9 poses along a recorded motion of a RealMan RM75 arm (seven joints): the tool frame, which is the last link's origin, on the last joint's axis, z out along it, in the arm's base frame.
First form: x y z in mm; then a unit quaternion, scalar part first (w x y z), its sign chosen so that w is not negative.
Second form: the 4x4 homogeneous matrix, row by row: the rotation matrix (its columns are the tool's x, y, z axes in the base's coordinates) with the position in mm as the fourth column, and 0 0 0 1 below. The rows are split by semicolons. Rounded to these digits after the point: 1 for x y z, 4 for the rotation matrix.
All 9 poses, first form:
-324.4 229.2 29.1 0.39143 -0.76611 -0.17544 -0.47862
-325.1 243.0 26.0 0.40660 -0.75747 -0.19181 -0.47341
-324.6 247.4 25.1 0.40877 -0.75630 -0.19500 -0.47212
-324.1 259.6 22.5 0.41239 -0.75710 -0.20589 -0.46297
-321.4 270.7 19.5 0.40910 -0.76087 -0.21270 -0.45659
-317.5 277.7 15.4 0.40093 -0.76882 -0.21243 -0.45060
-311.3 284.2 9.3 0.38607 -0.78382 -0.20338 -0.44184
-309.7 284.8 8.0 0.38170 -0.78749 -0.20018 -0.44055
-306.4 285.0 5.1 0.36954 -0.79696 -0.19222 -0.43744
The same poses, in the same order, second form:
0.4803 0.6435 0.5960 -324.4; -0.1059 -0.6320 0.7677 229.2; 0.8707 -0.4318 -0.2354 29.1; 0 0 0 1
0.4782 0.6756 0.5612 -325.1; -0.0944 -0.5958 0.7976 243.0; 0.8732 -0.4344 -0.2211 26.0; 0 0 0 1
0.4782 0.6809 0.5547 -324.6; -0.0910 -0.5898 0.8024 247.4; 0.8735 -0.4342 -0.2200 25.1; 0 0 0 1
0.4865 0.6936 0.5312 -324.1; -0.0701 -0.5751 0.8151 259.6; 0.8708 -0.4338 -0.2312 22.5; 0 0 0 1
0.4926 0.6973 0.5208 -321.4; -0.0499 -0.5748 0.8168 270.7; 0.8688 -0.4283 -0.2483 19.5; 0 0 0 1
0.5037 0.6880 0.5225 -317.5; -0.0347 -0.5883 0.8079 277.7; 0.8632 -0.4250 -0.2724 15.4; 0 0 0 1
0.5268 0.6600 0.5356 -311.3; -0.0223 -0.6192 0.7849 284.2; 0.8497 -0.4255 -0.3115 9.3; 0 0 0 1
0.5317 0.6516 0.5410 -309.7; -0.0210 -0.6285 0.7776 284.8; 0.8467 -0.4248 -0.3204 8.0; 0 0 0 1
0.5434 0.6297 0.5552 -306.4; -0.0169 -0.6530 0.7572 285.0; 0.8393 -0.4208 -0.3442 5.1; 0 0 0 1

